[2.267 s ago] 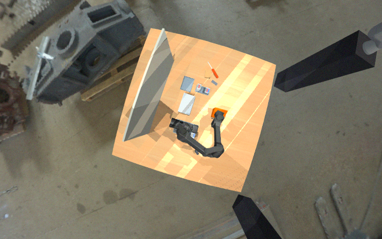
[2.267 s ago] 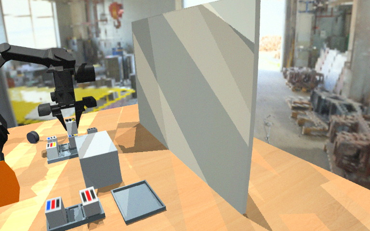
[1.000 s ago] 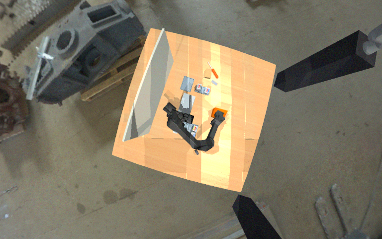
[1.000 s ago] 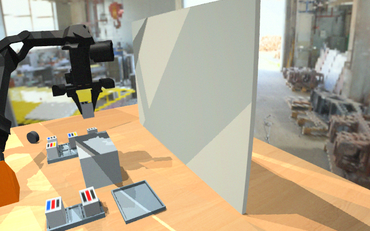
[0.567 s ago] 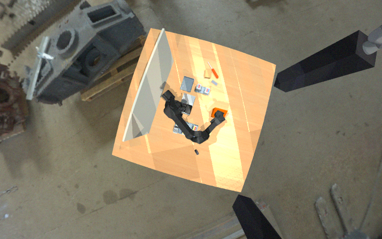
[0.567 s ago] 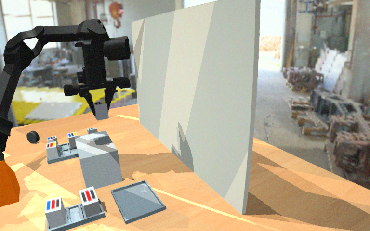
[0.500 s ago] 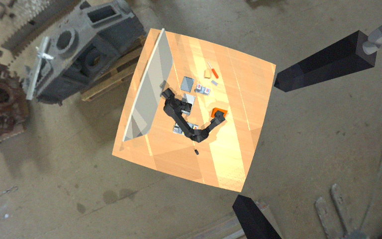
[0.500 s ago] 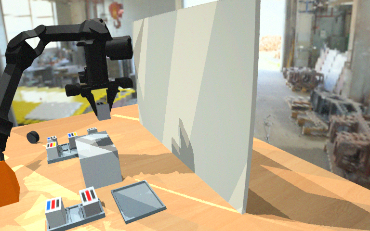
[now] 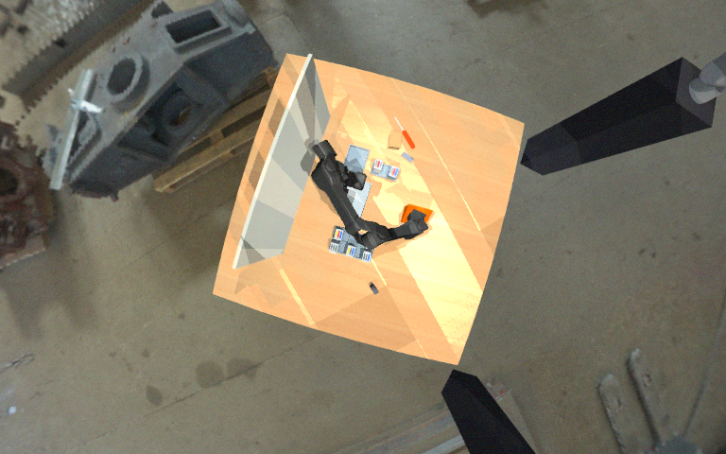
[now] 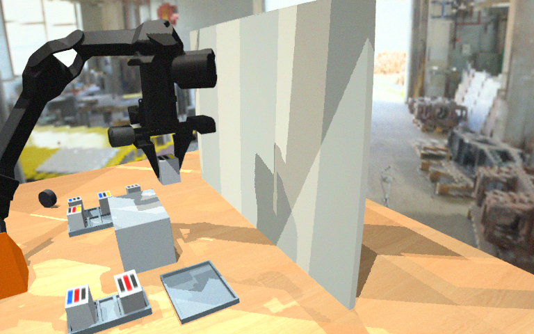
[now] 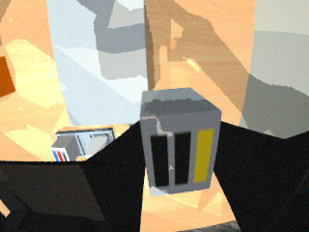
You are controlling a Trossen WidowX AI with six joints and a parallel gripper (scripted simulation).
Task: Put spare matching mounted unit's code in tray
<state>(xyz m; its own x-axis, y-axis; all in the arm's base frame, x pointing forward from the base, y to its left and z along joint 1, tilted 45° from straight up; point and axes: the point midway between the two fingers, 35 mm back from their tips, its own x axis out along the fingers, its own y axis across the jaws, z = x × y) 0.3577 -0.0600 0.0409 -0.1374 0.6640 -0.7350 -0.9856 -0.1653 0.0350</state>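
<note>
Right now the grey tray is 14 cm to the right of my gripper tip and 16 cm below it. Also, from my gripper tip: mounted unit (7 cm behind, 5 cm to the left, 12 cm below); wall panel (19 cm ahead, 6 cm to the left, 6 cm above); rack (13 cm behind, 24 cm to the left, 16 cm below).
</note>
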